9 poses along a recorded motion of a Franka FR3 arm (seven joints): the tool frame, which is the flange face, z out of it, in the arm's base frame.
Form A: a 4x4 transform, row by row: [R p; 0 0 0 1], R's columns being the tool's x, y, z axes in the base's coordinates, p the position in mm. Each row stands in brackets.
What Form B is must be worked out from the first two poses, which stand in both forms.
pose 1, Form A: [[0.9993 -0.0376 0.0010 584.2], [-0.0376 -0.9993 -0.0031 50.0], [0.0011 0.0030 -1.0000 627.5], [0 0 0 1]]
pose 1, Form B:
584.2 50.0 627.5
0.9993 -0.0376 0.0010
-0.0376 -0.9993 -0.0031
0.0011 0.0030 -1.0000

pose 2, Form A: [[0.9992 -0.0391 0.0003 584.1], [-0.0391 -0.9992 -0.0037 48.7], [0.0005 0.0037 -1.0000 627.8], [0 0 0 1]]
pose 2, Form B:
584.1 48.7 627.8
0.9992 -0.0391 0.0003
-0.0391 -0.9992 -0.0037
0.0005 0.0037 -1.0000

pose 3, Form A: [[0.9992 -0.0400 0.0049 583.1], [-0.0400 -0.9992 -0.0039 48.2], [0.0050 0.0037 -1.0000 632.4], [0 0 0 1]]
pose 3, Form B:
583.1 48.2 632.4
0.9992 -0.0400 0.0049
-0.0400 -0.9992 -0.0039
0.0050 0.0037 -1.0000

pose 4, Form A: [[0.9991 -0.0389 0.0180 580.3], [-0.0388 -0.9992 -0.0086 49.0], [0.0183 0.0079 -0.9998 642.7], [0 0 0 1]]
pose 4, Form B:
580.3 49.0 642.7
0.9991 -0.0389 0.0180
-0.0388 -0.9992 -0.0086
0.0183 0.0079 -0.9998

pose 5, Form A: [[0.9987 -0.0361 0.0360 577.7], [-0.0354 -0.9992 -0.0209 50.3], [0.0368 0.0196 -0.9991 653.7], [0 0 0 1]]
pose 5, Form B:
577.7 50.3 653.7
0.9987 -0.0361 0.0360
-0.0354 -0.9992 -0.0209
0.0368 0.0196 -0.9991

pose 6, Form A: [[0.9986 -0.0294 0.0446 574.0], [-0.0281 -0.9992 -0.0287 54.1], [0.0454 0.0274 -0.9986 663.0], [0 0 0 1]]
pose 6, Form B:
574.0 54.1 663.0
0.9986 -0.0294 0.0446
-0.0281 -0.9992 -0.0287
0.0454 0.0274 -0.9986

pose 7, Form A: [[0.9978 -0.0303 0.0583 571.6], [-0.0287 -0.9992 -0.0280 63.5], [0.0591 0.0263 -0.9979 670.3], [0 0 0 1]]
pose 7, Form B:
571.6 63.5 670.3
0.9978 -0.0303 0.0583
-0.0287 -0.9992 -0.0280
0.0591 0.0263 -0.9979

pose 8, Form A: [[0.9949 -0.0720 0.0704 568.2], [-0.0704 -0.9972 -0.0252 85.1], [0.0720 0.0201 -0.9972 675.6], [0 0 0 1]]
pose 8, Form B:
568.2 85.1 675.6
0.9949 -0.0720 0.0704
-0.0704 -0.9972 -0.0252
0.0720 0.0201 -0.9972

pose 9, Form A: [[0.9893 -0.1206 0.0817 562.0], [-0.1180 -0.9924 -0.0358 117.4], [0.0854 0.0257 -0.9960 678.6], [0 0 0 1]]
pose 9, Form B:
562.0 117.4 678.6
0.9893 -0.1206 0.0817
-0.1180 -0.9924 -0.0358
0.0854 0.0257 -0.9960

